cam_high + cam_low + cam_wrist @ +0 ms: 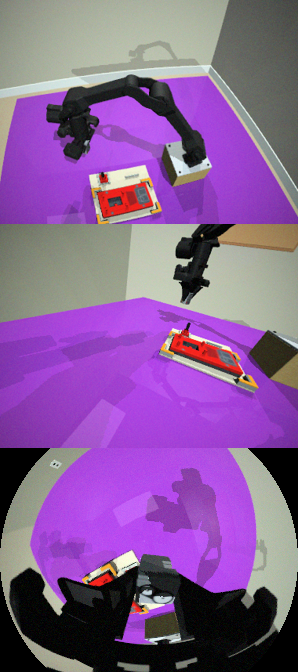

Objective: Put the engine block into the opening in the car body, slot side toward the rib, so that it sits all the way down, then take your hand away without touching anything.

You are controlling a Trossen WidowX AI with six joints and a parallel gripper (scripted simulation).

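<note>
The red-and-black post is 10 cm below my gripper tip, 9 cm to the left of it and 3 cm behind it. Round my gripper tip: dark grey engine block 1 cm to the right, 1 cm above.
</note>
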